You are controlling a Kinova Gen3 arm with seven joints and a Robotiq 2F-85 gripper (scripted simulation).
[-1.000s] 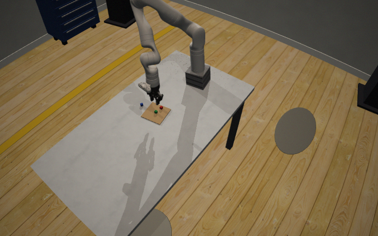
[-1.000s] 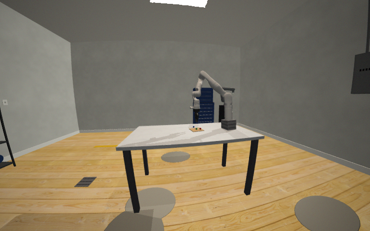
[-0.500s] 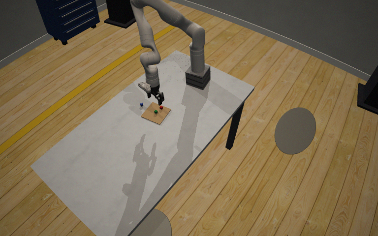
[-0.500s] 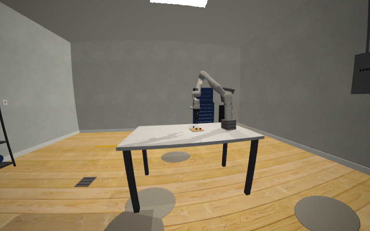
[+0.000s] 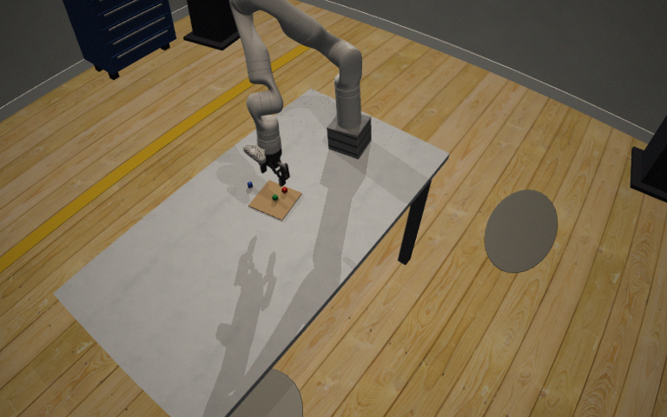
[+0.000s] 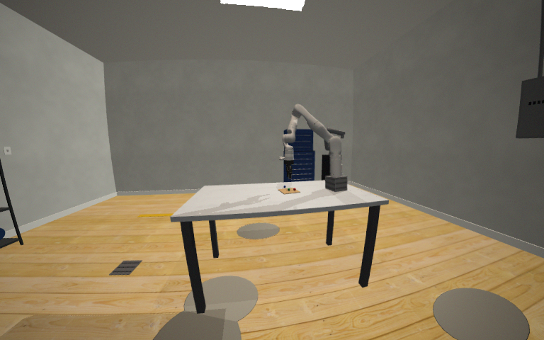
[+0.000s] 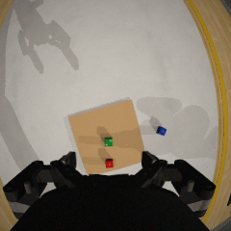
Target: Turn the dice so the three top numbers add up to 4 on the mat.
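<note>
Now: the blue die 1 cm behind my hand, 12 cm to the right of it and 11 cm below it. The rest, counted from my hand: tan mat (11 cm below); then green die (10 cm below); then red die (5 cm behind, 1 cm to the left, 10 cm below).
</note>
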